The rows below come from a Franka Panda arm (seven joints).
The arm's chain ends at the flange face. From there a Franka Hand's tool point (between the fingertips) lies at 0.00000 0.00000 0.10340 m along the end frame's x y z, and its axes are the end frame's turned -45 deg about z.
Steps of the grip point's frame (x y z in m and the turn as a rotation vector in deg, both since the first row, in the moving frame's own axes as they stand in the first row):
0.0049, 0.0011, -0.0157, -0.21, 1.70, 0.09
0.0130, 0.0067, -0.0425, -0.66, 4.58, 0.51
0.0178, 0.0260, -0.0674, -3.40, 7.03, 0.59
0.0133, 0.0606, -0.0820, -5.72, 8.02, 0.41
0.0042, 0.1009, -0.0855, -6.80, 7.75, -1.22
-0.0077, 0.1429, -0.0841, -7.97, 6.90, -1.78
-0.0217, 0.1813, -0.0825, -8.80, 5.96, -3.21
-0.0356, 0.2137, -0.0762, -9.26, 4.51, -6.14
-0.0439, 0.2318, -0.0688, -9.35, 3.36, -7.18
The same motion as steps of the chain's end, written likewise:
0.0018, -0.0008, -0.0157, 1.05, 1.35, 0.09
0.0072, 0.0005, -0.0422, 2.77, 3.71, 0.51
0.0177, 0.0103, -0.0664, 2.57, 7.38, 0.59
0.0348, 0.0363, -0.0805, 1.63, 9.72, 0.41
0.0559, 0.0698, -0.0838, 0.67, 10.29, -1.22
0.0767, 0.1054, -0.0824, -0.76, 10.51, -1.78
0.0940, 0.1405, -0.0807, -2.01, 10.44, -3.21
0.1082, 0.1712, -0.0745, -3.36, 9.74, -6.14
0.1163, 0.1884, -0.0673, -4.24, 8.99, -7.18

